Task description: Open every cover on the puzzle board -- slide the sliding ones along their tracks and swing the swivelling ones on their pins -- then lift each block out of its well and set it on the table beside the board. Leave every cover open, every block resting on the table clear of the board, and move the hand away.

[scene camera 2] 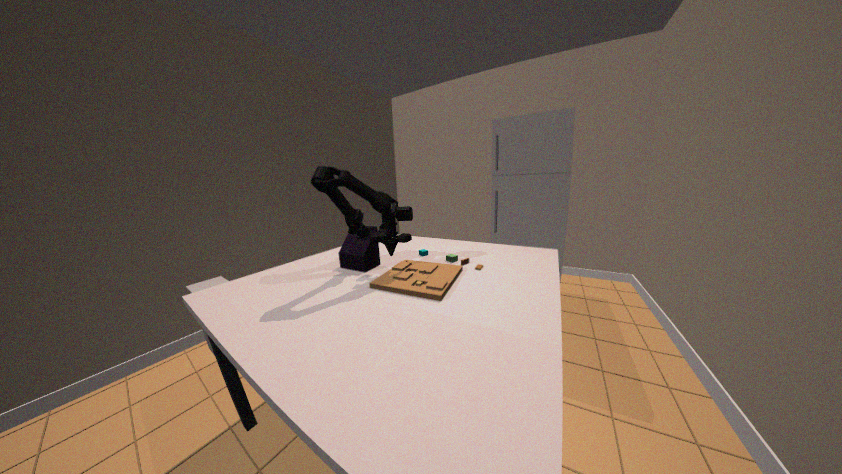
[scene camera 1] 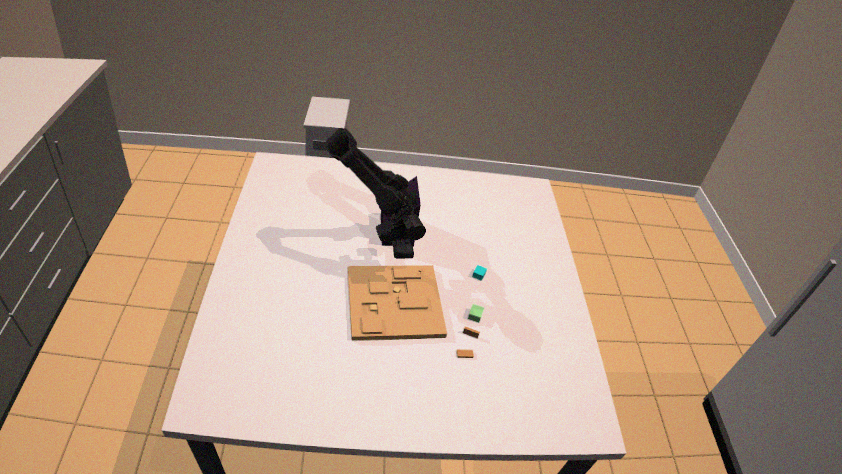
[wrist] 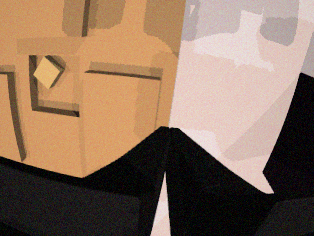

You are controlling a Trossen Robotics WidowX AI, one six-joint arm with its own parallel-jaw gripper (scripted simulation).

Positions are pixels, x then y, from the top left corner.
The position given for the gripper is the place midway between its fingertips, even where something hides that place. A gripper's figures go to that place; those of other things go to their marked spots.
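Gripper (wrist: 168,136), 10 cm from the lens. Tan puzzle board (wrist: 51,120), 19 cm from the lens.
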